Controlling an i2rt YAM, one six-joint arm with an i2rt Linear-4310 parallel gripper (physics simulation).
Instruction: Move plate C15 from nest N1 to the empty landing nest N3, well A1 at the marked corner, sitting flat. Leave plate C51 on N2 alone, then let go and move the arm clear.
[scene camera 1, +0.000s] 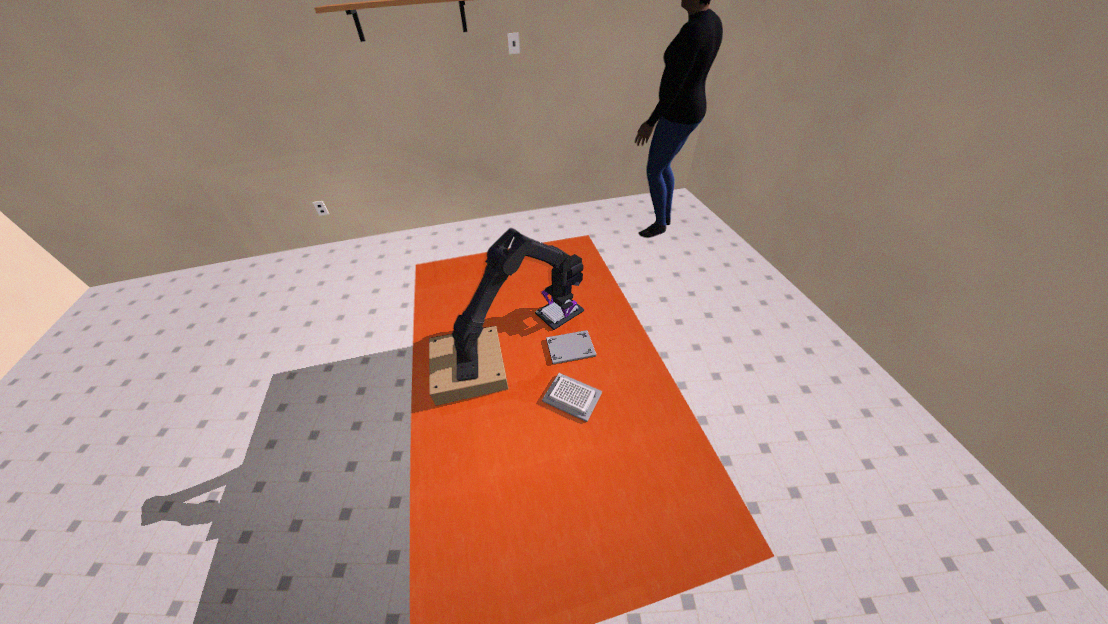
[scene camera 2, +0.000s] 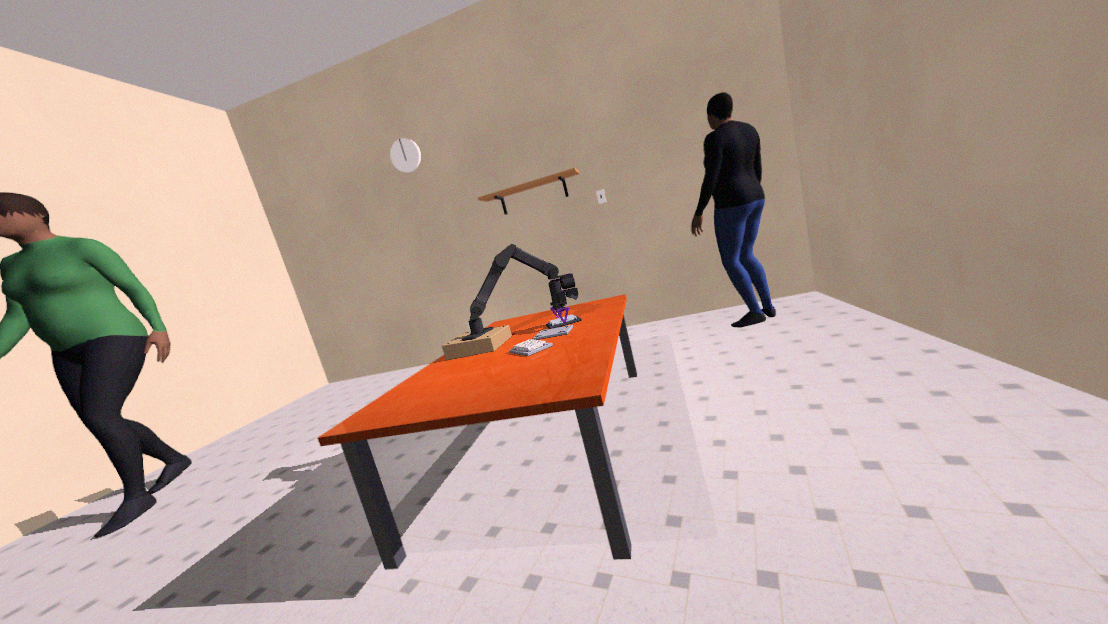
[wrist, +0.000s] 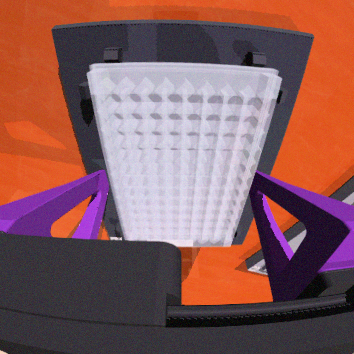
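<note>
A clear plate (scene camera 1: 551, 313) (wrist: 185, 145) sits in the dark nest (scene camera 1: 555, 326) (wrist: 165, 40) at the back of the row. My gripper (scene camera 1: 560, 307) (scene camera 2: 562, 317) (wrist: 178, 177) is open over it, its purple fingers down on both long sides of the plate, close to its walls. The empty grey nest (scene camera 1: 570, 347) (scene camera 2: 555, 332) stands in the middle, with corner guides. A white plate (scene camera 1: 573, 393) (scene camera 2: 530, 345) lies in the front grey nest (scene camera 1: 586, 415). The plates' names cannot be read, and the A1 mark of the dark nest is not legible.
The arm's wooden base block (scene camera 1: 497, 372) (scene camera 2: 472, 345) stands left of the nests on the orange table (scene camera 1: 542, 496) (scene camera 2: 496, 387). A person in black (scene camera 1: 688, 69) (scene camera 2: 735, 166) stands behind the table. A person in green (scene camera 2: 73, 286) is at the left.
</note>
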